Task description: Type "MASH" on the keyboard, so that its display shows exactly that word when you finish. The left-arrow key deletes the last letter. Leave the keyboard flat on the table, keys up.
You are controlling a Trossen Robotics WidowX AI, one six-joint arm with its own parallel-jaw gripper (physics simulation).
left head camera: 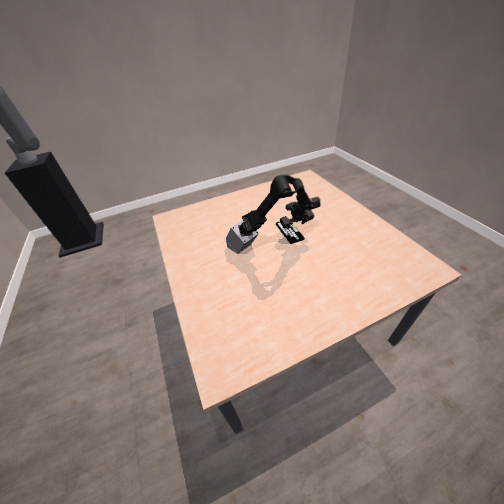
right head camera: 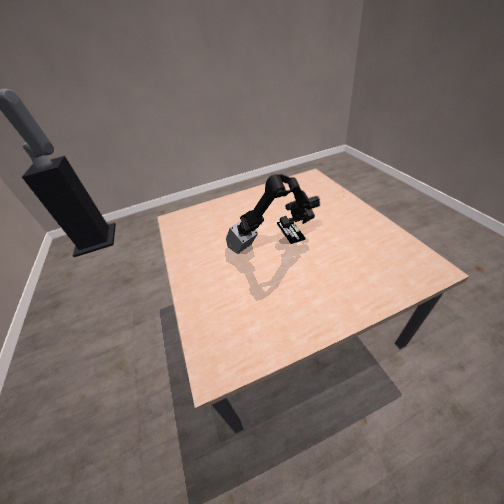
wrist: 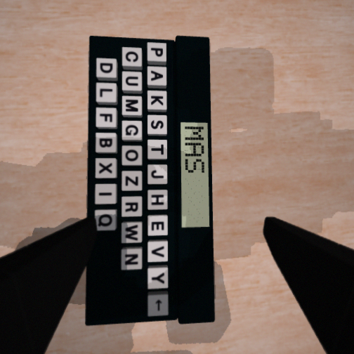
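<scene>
The black keyboard (left head camera: 298,238) (right head camera: 298,239) (wrist: 112,295) lies flat on the table (left head camera: 300,310) (right head camera: 300,310) (wrist: 290,65), keys up. In the wrist view its display (wrist: 195,200) reads "MAS". The H key (wrist: 157,200) is in the row beside the display, between J and E. The left-arrow key (wrist: 158,304) is at that row's lower end, in shadow. My gripper (wrist: 181,224) is open and empty above the keyboard. Its left finger covers part of the keyboard's left edge beside the Q key (wrist: 105,220); its right finger is over the table beyond the display side. The fingertips' height above the keys is hard to tell.
The arm's grey base (left head camera: 241,238) (right head camera: 241,239) stands on the table beside the keyboard. A black pedestal (left head camera: 52,200) (right head camera: 70,205) with a grey arm on top stands on the floor at the left, away from the table.
</scene>
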